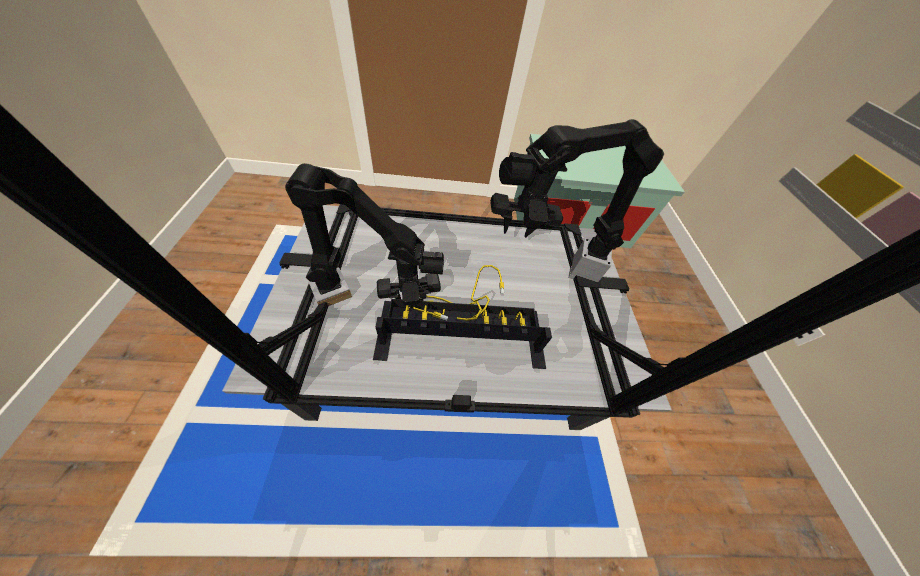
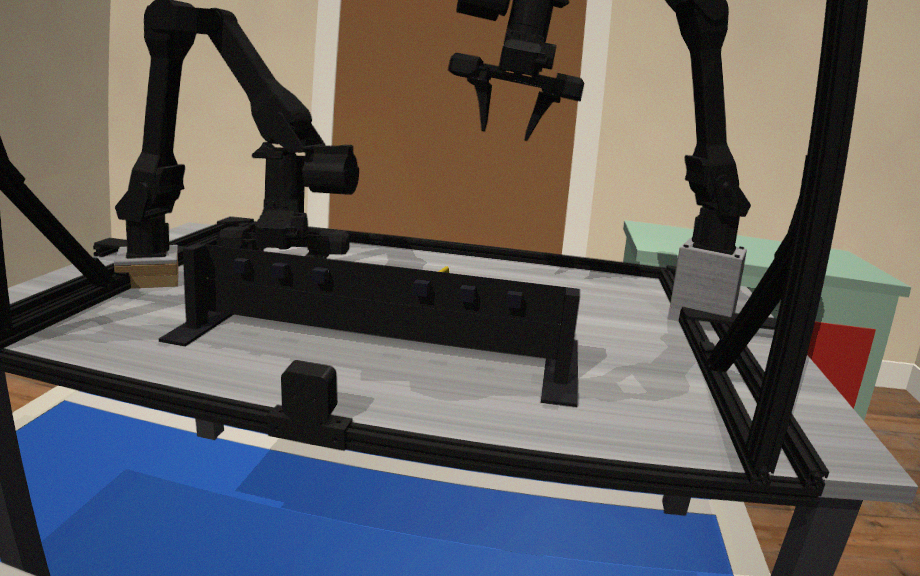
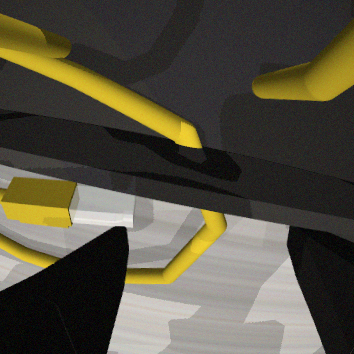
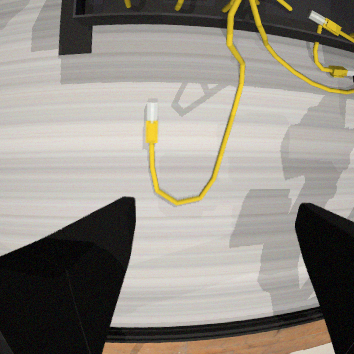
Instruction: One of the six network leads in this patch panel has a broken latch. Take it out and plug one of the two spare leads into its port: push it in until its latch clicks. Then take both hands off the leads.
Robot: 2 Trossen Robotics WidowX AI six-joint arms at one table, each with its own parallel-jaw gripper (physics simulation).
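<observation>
The black patch panel holds several seated yellow leads, two at left and others at right. A loose lead's plug lies over the panel between those groups. Another loose plug lies behind the panel, and a third lies on the table. The broken latch cannot be made out. My left gripper is open, low behind the panel's left half, a yellow cable showing beyond its tips. My right gripper is open and high.
The panel stands on two feet on the grey table. Yellow cable loops spread behind it. A small black block sits on the front frame rail. Frame posts rise at both sides. A green cabinet stands beyond the table at back right.
</observation>
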